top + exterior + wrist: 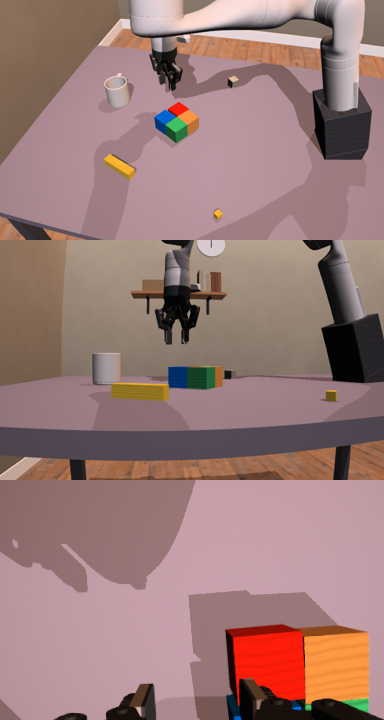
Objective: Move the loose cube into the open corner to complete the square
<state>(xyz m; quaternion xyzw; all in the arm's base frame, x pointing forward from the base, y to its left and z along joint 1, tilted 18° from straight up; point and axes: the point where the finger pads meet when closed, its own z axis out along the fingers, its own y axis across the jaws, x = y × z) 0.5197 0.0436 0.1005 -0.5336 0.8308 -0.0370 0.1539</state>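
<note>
Right now my hand is 100 mm above the red cube, 50 mm past it and 20 mm to the right of it. Round my hand: orange cube 100 mm below, 90 mm behind, 50 mm to the left; then blue cube 100 mm below, 70 mm to the left, 30 mm behind; then green cube 100 mm below, 90 mm to the left, 70 mm behind.
</note>
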